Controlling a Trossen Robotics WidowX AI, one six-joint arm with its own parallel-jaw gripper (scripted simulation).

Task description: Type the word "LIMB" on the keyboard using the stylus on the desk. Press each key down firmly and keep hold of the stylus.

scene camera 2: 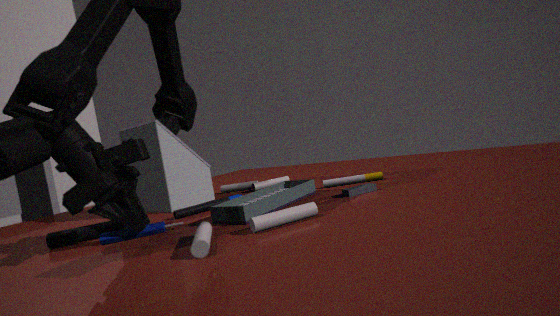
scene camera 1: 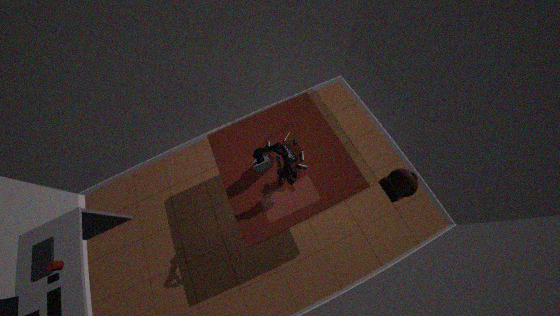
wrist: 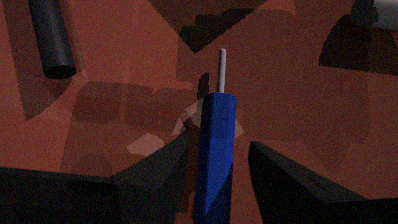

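My gripper is visible at [scene camera 2: 145, 227] and [wrist: 218, 147]. A blue stylus [scene camera 2: 155, 228] and a black cylinder [scene camera 2: 64, 237] are visible too; in the wrist view the cylinder is out of frame.
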